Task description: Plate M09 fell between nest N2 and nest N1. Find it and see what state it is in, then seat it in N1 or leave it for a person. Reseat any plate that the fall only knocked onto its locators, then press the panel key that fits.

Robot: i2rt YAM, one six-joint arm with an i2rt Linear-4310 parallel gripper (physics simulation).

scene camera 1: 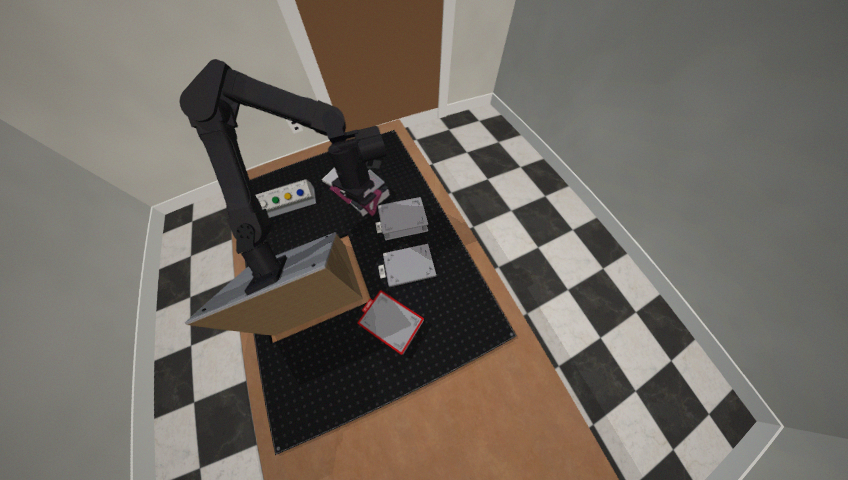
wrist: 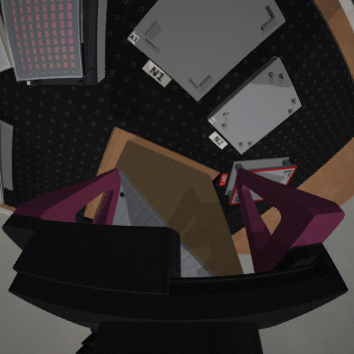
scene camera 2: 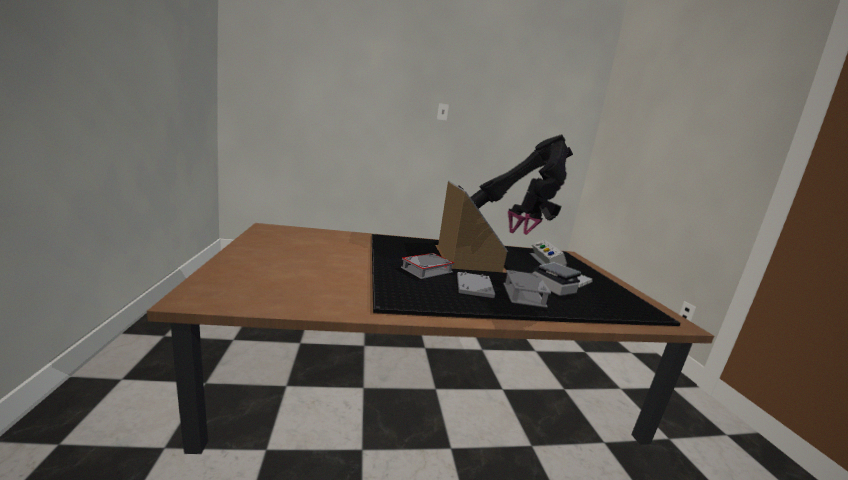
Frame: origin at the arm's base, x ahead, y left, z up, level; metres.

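Seen in the pictures: gripper, between the fingertips: (scene camera 1: pixel 361 208) (wrist: pixel 177 174) (scene camera 2: pixel 518 233); arm's base, origin of its link: (scene camera 1: pixel 269 273) (scene camera 2: pixel 470 205).
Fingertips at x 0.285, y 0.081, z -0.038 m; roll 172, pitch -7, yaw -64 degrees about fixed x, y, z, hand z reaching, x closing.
Note:
Pixels of each thing's top centre, then the offset from my fingertips to it. "spot": a spot on its surface instead.
- Nest N1, centre of its top: (wrist: pixel 213 21) (scene camera 1: pixel 402 213) (scene camera 2: pixel 527 278) dx +0.125, dy -0.003, dz -0.128 m
- Nest N2, centre of its top: (wrist: pixel 261 113) (scene camera 1: pixel 408 262) (scene camera 2: pixel 475 279) dx +0.057, dy -0.166, dz -0.164 m
- plate with pinkish wells, centre of its top: (wrist: pixel 34 20) (scene camera 1: pixel 364 184) (scene camera 2: pixel 560 266) dx +0.060, dy +0.173, dz -0.102 m
- dark-topped grey unit, a spot on its surface: (wrist: pixel 101 45) spot: dx +0.046, dy +0.113, dz -0.169 m
- key panel, centre of its top: (scene camera 1: pixel 278 190) (scene camera 2: pixel 550 245) dx -0.239, dy +0.334, dz -0.106 m
- red-rimmed nest, centre of its top: (wrist: pixel 263 187) (scene camera 1: pixel 390 320) (scene camera 2: pixel 428 258) dx -0.085, dy -0.304, dz -0.144 m
- pale flat piece, centre of its top: (scene camera 2: pixel 577 277) (scene camera 1: pixel 338 178) dx -0.011, dy +0.330, dz -0.176 m
My gripper (scene camera 1: pixel 357 202) (scene camera 2: pixel 519 230) (wrist: pixel 177 174) is open and empty, high above the mat. Nest N1 (scene camera 1: pixel 403 217) (scene camera 2: pixel 527 286) (wrist: pixel 210 40) is a raised grey stand with corner locators and no plate on it. Nest N2 (scene camera 1: pixel 409 264) (scene camera 2: pixel 476 284) (wrist: pixel 257 102) is lower, with small pegs and a bare top. No plate shows in the gap between them. A plate with pinkish wells (wrist: pixel 47 40) lies on a dark-topped grey unit (scene camera 2: pixel 559 285) (wrist: pixel 101 45), partly cut off in the wrist view; its name cannot be read. The key panel (scene camera 1: pixel 285 196) (scene camera 2: pixel 547 252) has white, green, yellow and blue keys.
A red-rimmed nest (scene camera 1: pixel 390 321) (scene camera 2: pixel 427 261) (wrist: pixel 272 177) stands beyond N2, with no plate on it. The wooden wedge base (scene camera 1: pixel 309 303) (scene camera 2: pixel 470 231) (wrist: pixel 175 200) carries the arm. A pale flat piece (scene camera 1: pixel 327 176) (scene camera 2: pixel 586 280) lies beside the dark-topped unit.

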